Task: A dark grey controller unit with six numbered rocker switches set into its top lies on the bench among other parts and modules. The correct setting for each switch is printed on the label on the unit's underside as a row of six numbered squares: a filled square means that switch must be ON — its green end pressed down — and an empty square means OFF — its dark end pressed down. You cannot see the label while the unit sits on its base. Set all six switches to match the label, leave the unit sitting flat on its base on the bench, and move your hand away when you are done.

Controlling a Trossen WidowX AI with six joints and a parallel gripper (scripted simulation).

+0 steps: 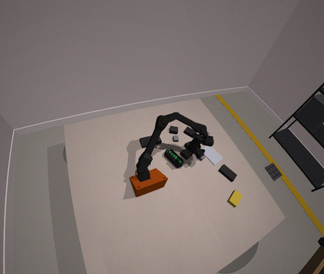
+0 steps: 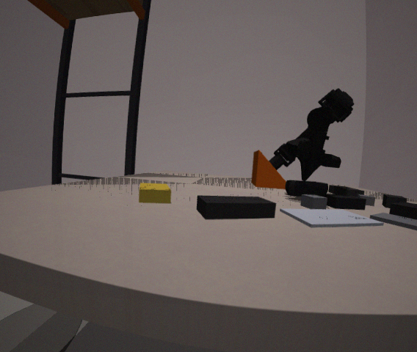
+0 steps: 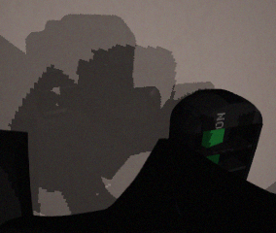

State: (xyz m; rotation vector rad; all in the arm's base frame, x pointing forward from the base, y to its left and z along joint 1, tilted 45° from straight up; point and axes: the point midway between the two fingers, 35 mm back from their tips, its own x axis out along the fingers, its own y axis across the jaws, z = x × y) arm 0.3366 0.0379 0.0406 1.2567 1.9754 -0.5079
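Right now the small black block is 100 mm ahead of my gripper tip, 80 mm to the left of it and 40 mm below it. Also, from my gripper tip: small grey block (140 mm ahead, 40 mm below, 20 mm to the right); then grey plate (270 mm ahead, 150 mm to the left, 50 mm below); then pale flat sheet (250 mm ahead, 50 mm below, 20 mm to the right).
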